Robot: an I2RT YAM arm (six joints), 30 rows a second.
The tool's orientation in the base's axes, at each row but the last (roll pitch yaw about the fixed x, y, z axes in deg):
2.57, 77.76, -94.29
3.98, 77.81, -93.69
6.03, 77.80, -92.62
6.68, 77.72, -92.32
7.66, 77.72, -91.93
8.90, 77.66, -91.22
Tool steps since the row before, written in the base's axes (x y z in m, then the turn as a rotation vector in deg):
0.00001, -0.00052, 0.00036, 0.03, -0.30, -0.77
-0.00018, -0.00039, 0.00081, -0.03, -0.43, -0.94
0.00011, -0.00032, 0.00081, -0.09, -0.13, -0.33
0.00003, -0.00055, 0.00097, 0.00, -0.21, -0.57
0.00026, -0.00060, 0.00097, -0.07, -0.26, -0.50
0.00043, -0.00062, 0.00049, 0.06, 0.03, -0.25
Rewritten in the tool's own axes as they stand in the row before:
-0.00024, 0.00007, 0.00058, 0.82, 0.06, 0.12
-0.00071, -0.00012, 0.00057, 1.01, 0.01, 0.22
-0.00073, 0.00017, 0.00046, 0.35, -0.08, 0.07
-0.00083, 0.00014, 0.00073, 0.60, 0.02, 0.08
-0.00082, 0.00038, 0.00074, 0.54, -0.04, 0.16
-0.00035, 0.00055, 0.00062, 0.24, 0.05, -0.09

